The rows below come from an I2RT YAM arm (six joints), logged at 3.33 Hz.
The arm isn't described. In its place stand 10 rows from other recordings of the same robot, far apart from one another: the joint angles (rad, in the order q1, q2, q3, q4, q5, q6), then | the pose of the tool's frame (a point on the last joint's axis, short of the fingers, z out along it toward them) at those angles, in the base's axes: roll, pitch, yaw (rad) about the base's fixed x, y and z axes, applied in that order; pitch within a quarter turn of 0, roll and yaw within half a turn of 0; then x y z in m.
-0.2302, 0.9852, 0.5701, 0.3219, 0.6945, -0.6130 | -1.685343, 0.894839, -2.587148, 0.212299, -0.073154, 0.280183
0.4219, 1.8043, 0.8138, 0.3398, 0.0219, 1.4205 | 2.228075, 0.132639, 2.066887, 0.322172, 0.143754, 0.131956
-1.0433, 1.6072, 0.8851, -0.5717, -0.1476, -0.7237 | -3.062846, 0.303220, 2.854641, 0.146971, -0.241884, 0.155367
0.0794, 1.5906, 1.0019, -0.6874, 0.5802, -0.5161 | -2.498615, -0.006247, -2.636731, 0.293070, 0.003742, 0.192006
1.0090, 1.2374, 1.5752, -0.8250, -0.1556, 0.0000 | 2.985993, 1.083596, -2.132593, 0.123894, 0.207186, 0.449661
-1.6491, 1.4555, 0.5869, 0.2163, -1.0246, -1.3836 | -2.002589, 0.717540, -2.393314, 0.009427, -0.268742, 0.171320
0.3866, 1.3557, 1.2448, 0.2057, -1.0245, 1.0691 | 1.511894, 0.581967, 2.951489, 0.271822, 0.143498, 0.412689
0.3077, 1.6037, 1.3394, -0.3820, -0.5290, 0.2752 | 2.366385, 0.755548, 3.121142, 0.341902, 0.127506, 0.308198
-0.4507, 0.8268, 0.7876, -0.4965, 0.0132, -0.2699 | -2.708849, 0.973722, -3.098228, 0.164175, -0.079969, 0.302154
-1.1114, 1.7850, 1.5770, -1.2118, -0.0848, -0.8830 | -3.077658, 0.160885, 2.924767, 0.155543, -0.307620, 0.271355
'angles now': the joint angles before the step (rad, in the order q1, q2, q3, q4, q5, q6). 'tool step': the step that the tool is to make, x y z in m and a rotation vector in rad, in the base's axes. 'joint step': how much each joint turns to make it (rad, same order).
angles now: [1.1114 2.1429 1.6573 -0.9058 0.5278 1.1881]
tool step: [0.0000 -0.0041 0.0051 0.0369 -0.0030 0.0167]
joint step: [-0.0056 -0.0363 -0.0386 0.0476 -0.0180 -0.0220]
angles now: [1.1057 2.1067 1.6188 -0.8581 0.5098 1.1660]
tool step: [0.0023 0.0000 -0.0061 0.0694 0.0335 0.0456]
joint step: [-0.0103 -0.0153 -0.0514 0.1025 -0.0736 -0.0432]
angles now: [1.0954 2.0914 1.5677 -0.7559 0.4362 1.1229]
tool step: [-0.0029 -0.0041 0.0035 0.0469 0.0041 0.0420]
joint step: [-0.0012 -0.0419 -0.0548 0.0674 -0.0374 -0.0363]
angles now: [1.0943 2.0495 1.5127 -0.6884 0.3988 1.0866]
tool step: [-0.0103 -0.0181 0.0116 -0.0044 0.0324 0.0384]
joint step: [-0.0011 -0.0877 -0.0769 -0.0183 -0.0384 -0.0304]
